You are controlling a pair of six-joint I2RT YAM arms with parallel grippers.
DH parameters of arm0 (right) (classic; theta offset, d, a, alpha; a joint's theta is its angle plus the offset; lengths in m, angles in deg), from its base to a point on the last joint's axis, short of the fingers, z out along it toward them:
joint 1: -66.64 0.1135 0.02 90
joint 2: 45.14 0 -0.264 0
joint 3: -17.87 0 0.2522 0
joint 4: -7.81 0 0.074 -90
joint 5: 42.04 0 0 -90
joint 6: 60.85 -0.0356 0 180
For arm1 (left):
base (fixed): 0 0 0 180
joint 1: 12.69 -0.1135 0.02 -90
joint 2: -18.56 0 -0.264 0
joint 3: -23.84 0 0.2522 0
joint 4: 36.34 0 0.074 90
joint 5: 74.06 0 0 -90
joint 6: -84.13 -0.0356 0 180
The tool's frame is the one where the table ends.
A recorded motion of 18 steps. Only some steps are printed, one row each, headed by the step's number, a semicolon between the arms.
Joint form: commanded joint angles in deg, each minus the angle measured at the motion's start. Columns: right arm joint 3, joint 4, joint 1, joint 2, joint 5, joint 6; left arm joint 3, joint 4, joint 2, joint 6, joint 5, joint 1.
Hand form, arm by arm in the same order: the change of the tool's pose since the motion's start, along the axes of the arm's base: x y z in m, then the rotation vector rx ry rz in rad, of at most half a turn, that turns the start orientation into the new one. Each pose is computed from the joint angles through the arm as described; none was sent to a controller.
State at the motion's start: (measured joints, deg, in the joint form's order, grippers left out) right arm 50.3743 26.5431 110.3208 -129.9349 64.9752 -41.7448; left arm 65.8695 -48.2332 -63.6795 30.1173 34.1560 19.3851
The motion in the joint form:
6: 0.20 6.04 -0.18 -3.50 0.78 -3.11; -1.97 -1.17 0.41 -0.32 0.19 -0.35
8: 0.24 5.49 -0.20 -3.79 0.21 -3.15; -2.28 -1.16 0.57 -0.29 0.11 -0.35
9: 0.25 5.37 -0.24 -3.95 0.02 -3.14; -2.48 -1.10 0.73 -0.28 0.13 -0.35
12: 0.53 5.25 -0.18 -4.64 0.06 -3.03; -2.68 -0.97 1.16 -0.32 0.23 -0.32
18: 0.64 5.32 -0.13 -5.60 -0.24 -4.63; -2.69 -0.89 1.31 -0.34 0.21 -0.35
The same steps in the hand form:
6: 0.0053 0.0046 -0.0031 0.0588 0.0124 -0.0192; -0.0082 0.0067 -0.0085 0.0247 0.0387 -0.0001
8: 0.0054 0.0041 -0.0051 0.0457 0.0191 -0.0287; -0.0093 0.0074 -0.0092 0.0267 0.0405 0.0011
9: 0.0056 0.0039 -0.0059 0.0411 0.0210 -0.0322; -0.0100 0.0078 -0.0094 0.0263 0.0404 0.0010
12: 0.0062 0.0049 -0.0077 0.0342 0.0265 -0.0298; -0.0107 0.0081 -0.0086 0.0220 0.0354 -0.0011
18: 0.0065 0.0053 -0.0110 0.0332 0.0554 -0.0483; -0.0106 0.0082 -0.0080 0.0203 0.0318 -0.0006

